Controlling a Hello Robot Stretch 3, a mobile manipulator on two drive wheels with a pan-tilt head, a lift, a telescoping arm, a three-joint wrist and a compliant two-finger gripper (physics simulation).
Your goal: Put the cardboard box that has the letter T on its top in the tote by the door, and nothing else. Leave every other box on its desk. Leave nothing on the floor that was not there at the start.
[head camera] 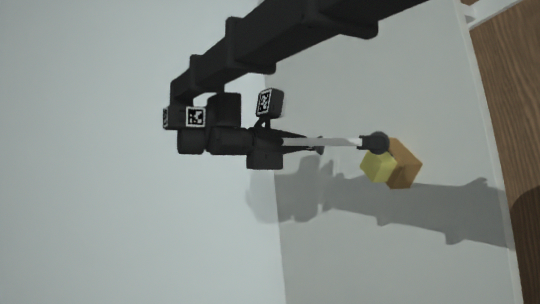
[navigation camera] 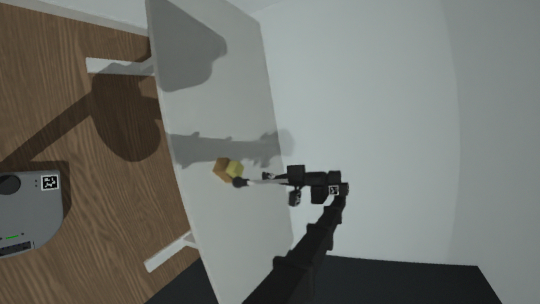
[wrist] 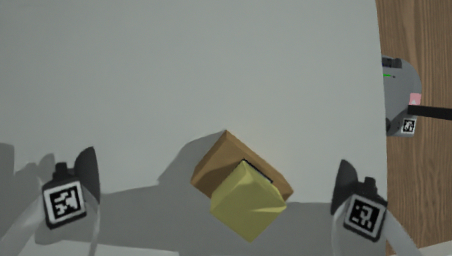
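Pixels of known places: gripper, fingertip midpoint: [head camera: 353, 144] [navigation camera: 248, 178] [wrist: 218, 174]; robot's base, link origin: [navigation camera: 7, 183].
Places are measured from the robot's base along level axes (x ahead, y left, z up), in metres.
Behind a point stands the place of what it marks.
Note:
A brown cardboard box [head camera: 406, 169] @(x 0.025, y -0.552, z 0.759 m) [navigation camera: 220, 169] @(x 0.021, y -0.549, z 0.759 m) [wrist: 215, 162] @(x -0.013, y -0.628, z 0.770 m) sits on the pale desk [head camera: 380, 75] @(x -0.176, y -0.662, z 0.720 m) [navigation camera: 240, 100] @(x 0.326, y -0.747, z 0.720 m) [wrist: 250, 60] @(x -0.120, y -0.595, z 0.720 m). A yellow block [head camera: 378, 166] @(x 0.019, y -0.574, z 0.808 m) [navigation camera: 234, 169] @(x 0.019, y -0.570, z 0.806 m) [wrist: 247, 202] @(x 0.009, y -0.598, z 0.808 m) lies on its top and covers much of it. A thin dark mark shows at the block's edge in the wrist view; no letter can be read. My gripper [head camera: 347, 144] @(x -0.022, y -0.625, z 0.827 m) [navigation camera: 254, 179] @(x -0.022, y -0.625, z 0.827 m) [wrist: 218, 174] @(x -0.022, y -0.625, z 0.827 m) is open. In the wrist view its fingers stand wide apart, on either side of the box and block, with nothing held. Its height over the desk is hard to tell. The tote does not show.
My base [navigation camera: 30, 210] @(x -0.103, y -0.061, z 0.160 m) [wrist: 400, 95] @(x -0.119, y 0.070, z 0.160 m) stands on the wooden floor [navigation camera: 115, 200] @(x -0.147, y -0.449, z 0.000 m) [wrist: 420, 30] @(x -0.432, y 0.267, z 0.000 m) beyond the desk's edge. My arm [head camera: 280, 42] @(x -0.085, y -0.300, z 1.162 m) [navigation camera: 310, 245] @(x -0.085, y -0.300, z 1.157 m) reaches in along the wall [head camera: 100, 225] @(x 0.202, y -1.175, z 1.262 m) [navigation camera: 375, 100] @(x 0.327, y -1.150, z 1.314 m) behind the desk. White desk legs [navigation camera: 120, 66] @(x 0.644, y -0.471, z 0.026 m) show below the desk.

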